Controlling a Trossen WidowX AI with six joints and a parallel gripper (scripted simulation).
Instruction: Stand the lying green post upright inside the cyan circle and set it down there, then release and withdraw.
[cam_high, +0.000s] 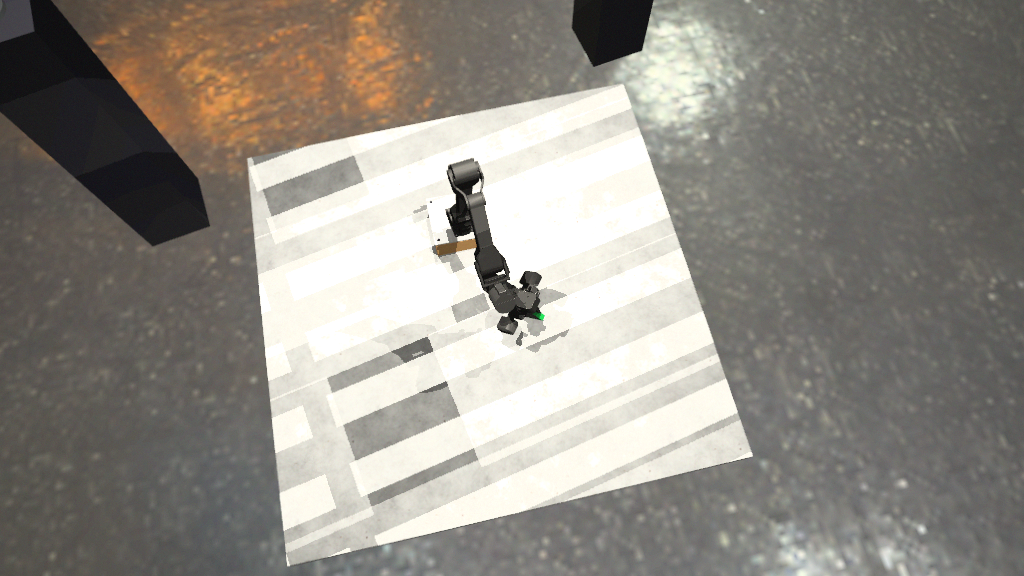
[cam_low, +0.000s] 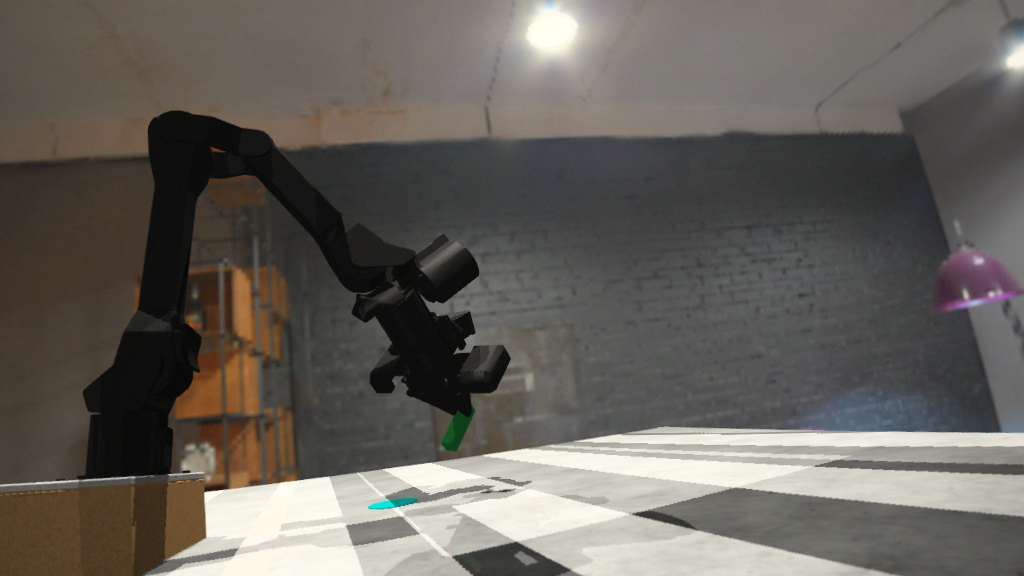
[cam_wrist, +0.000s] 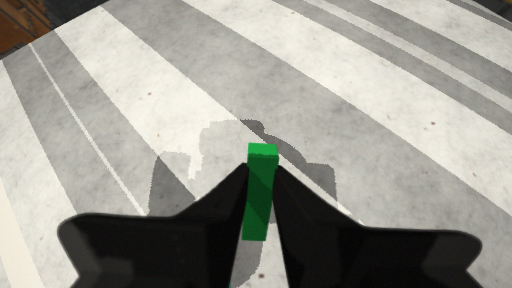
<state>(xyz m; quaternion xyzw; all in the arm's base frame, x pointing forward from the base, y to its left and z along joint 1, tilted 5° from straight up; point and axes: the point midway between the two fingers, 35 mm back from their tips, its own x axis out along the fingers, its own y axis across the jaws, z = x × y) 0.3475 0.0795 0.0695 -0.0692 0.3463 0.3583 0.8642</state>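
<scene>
The cyan circle lies 10 cm below my gripper tip, 10 cm behind it and 2 cm to the right of it. From my gripper tip the other things lie so: green post 1 cm to the right, 1 cm below, 1 cm behind.
</scene>
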